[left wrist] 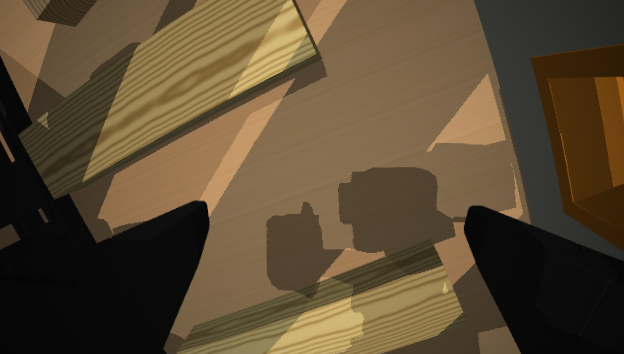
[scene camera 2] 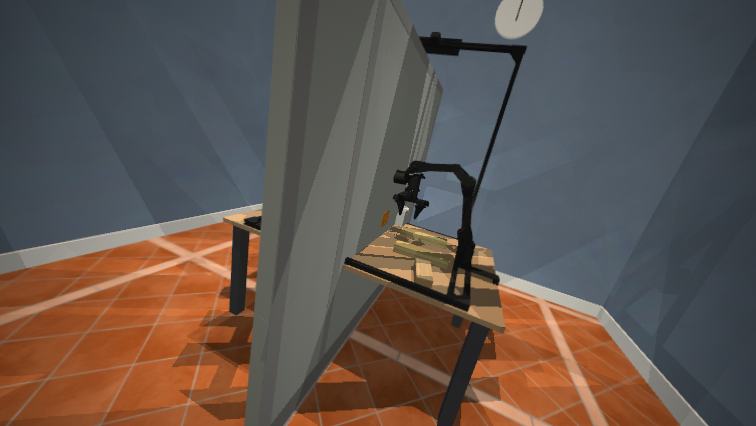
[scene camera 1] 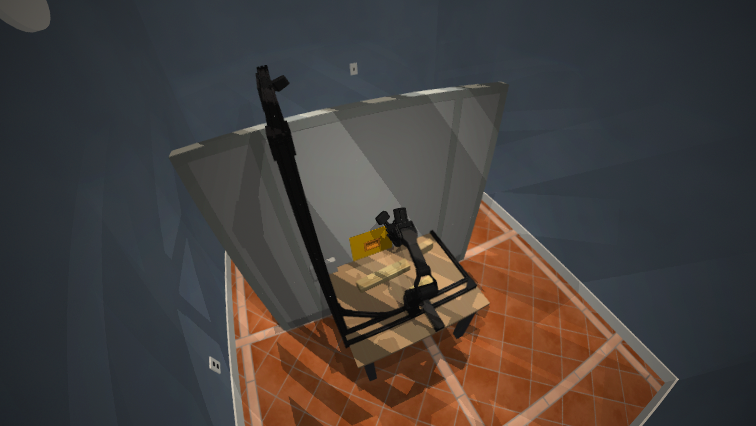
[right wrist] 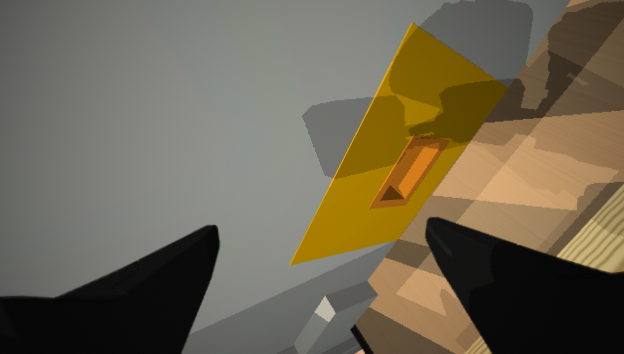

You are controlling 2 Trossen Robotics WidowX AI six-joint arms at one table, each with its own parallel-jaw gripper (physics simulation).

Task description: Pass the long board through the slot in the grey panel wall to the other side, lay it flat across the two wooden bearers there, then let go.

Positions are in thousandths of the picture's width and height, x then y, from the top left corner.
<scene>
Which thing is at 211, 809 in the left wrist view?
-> My left gripper.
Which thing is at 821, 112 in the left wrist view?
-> A grey panel wall.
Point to an orange-framed slot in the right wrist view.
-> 674, 436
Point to a grey panel wall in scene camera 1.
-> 569, 356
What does my left gripper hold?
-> Nothing.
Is my left gripper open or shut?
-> Open.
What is my right gripper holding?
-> Nothing.
</scene>
